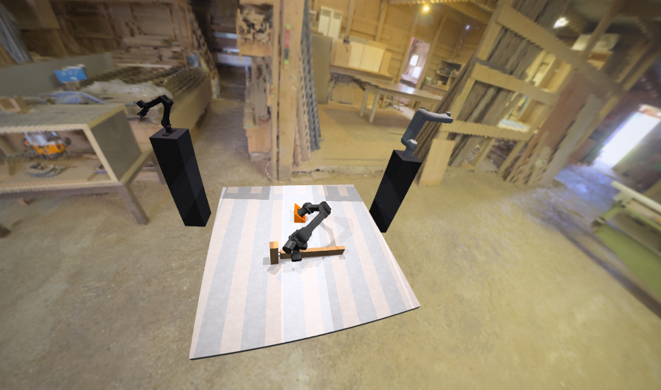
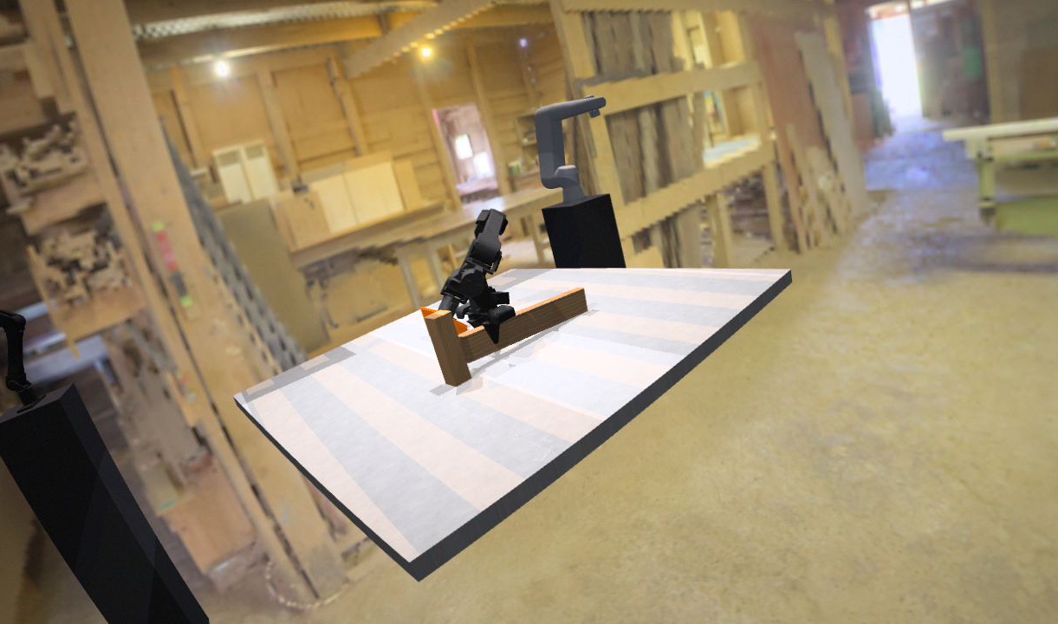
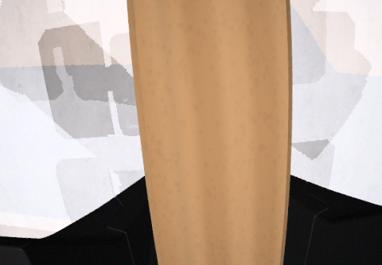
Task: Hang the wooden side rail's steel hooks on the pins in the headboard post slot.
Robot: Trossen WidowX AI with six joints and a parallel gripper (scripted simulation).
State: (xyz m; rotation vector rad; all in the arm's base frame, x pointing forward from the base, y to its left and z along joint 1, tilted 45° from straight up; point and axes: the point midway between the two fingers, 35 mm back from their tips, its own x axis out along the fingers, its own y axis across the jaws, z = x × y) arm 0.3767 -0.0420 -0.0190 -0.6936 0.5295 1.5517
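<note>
Now: gripper tip 13 cm to the left of the headboard post, 4 cm below it and 2 cm short of it.
</note>
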